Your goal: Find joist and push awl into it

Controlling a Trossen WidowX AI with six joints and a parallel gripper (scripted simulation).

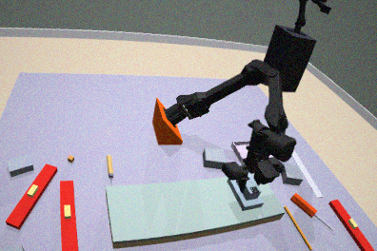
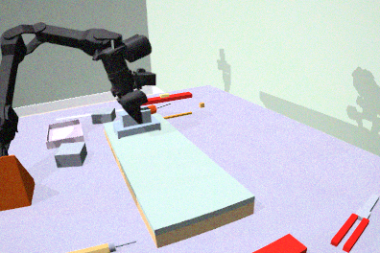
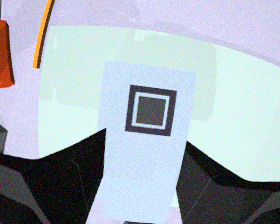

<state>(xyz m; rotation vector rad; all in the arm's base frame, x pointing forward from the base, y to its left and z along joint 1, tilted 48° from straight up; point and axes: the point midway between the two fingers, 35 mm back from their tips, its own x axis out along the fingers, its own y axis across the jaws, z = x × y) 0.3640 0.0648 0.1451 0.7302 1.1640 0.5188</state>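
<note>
The pale pink tray is 21 cm behind my gripper tip, 17 cm to the left of it and 5 cm below it. The rest, counted from my gripper tip: white ruler: 35 cm to the left, 10 cm behind, 6 cm below; then yellow pencil: 15 cm to the left, 14 cm ahead, 6 cm below; then stud finder: 2 cm above, 1 cm ahead.
</note>
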